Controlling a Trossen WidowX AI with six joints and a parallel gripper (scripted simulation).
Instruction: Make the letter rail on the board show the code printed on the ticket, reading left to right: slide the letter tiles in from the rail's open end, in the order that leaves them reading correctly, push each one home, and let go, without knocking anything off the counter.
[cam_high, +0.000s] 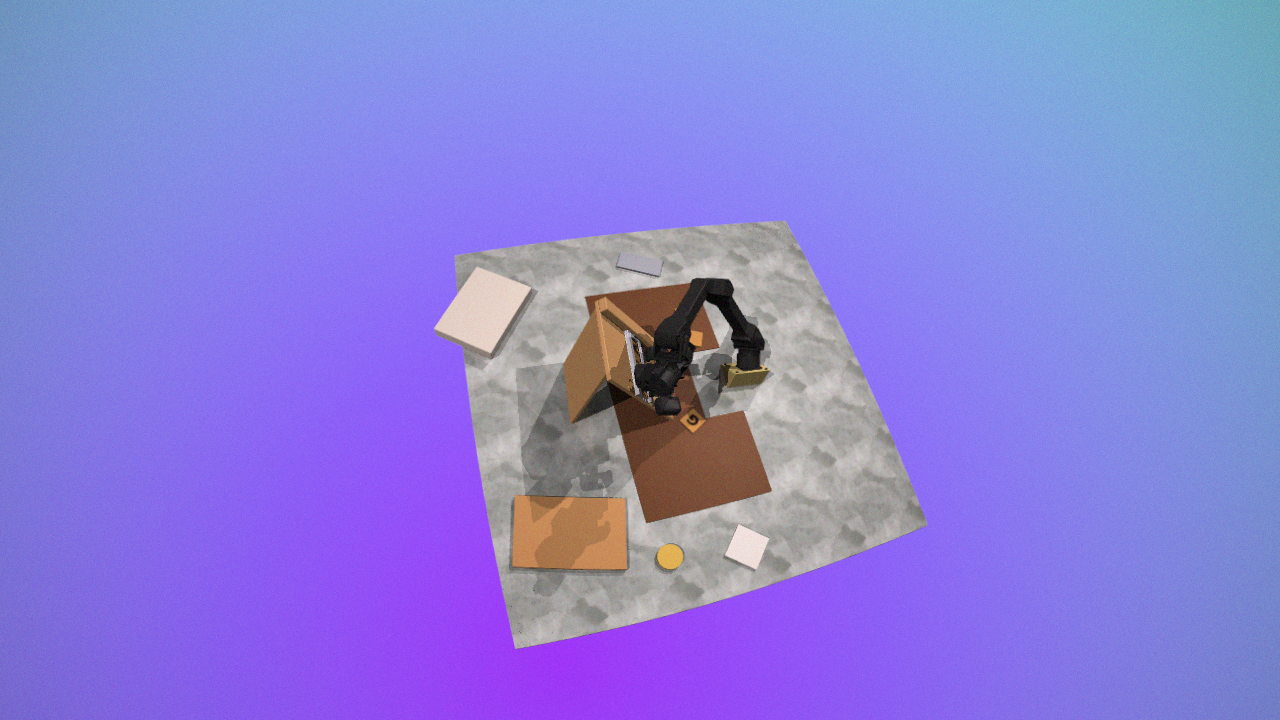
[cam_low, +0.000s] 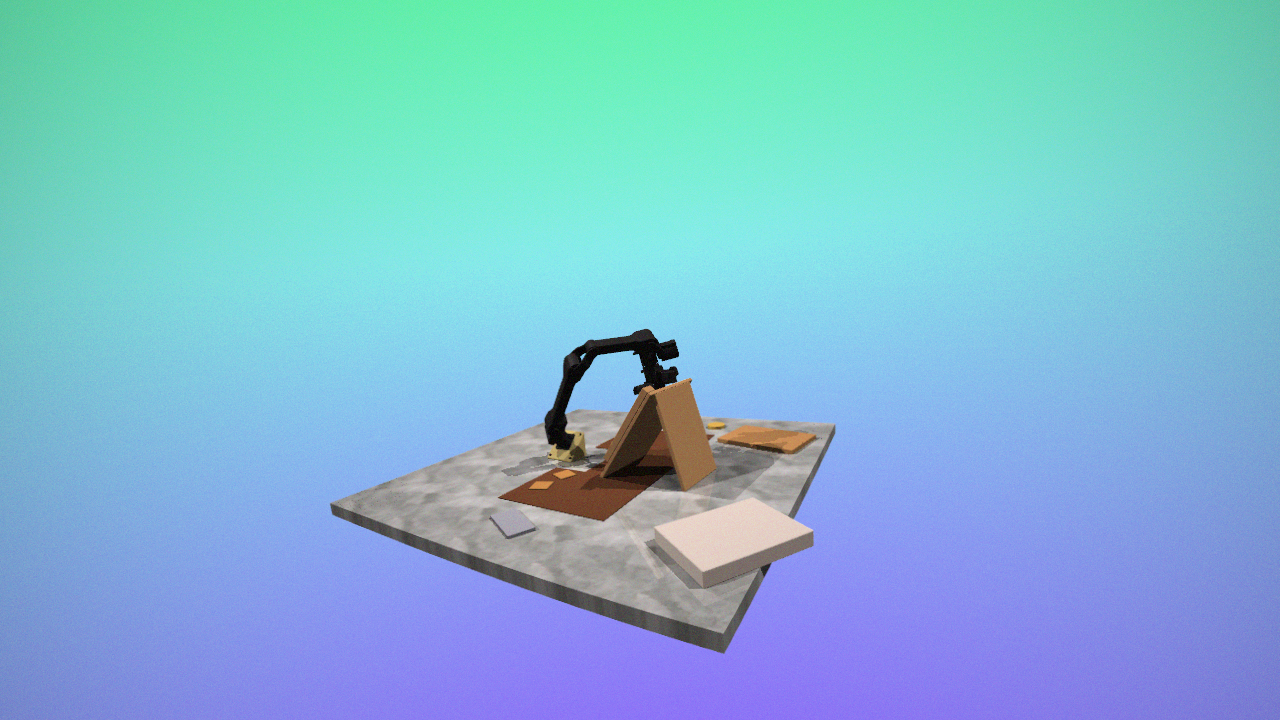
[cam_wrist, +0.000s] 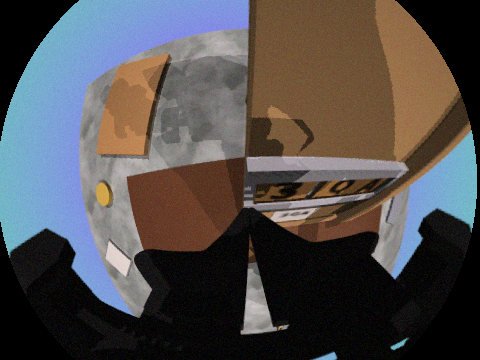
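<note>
Now: the white ticket 90 mm below my gripper tip, 80 mm to the right of it and 40 mm behind it. Round my gripper tip: orange panel: 290 mm to the left, 260 mm ahead, 170 mm below; then brown mat: 170 mm below, 160 mm behind, 100 mm to the right; then yellow disc: 410 mm to the left, 170 mm below, 10 mm ahead.
</note>
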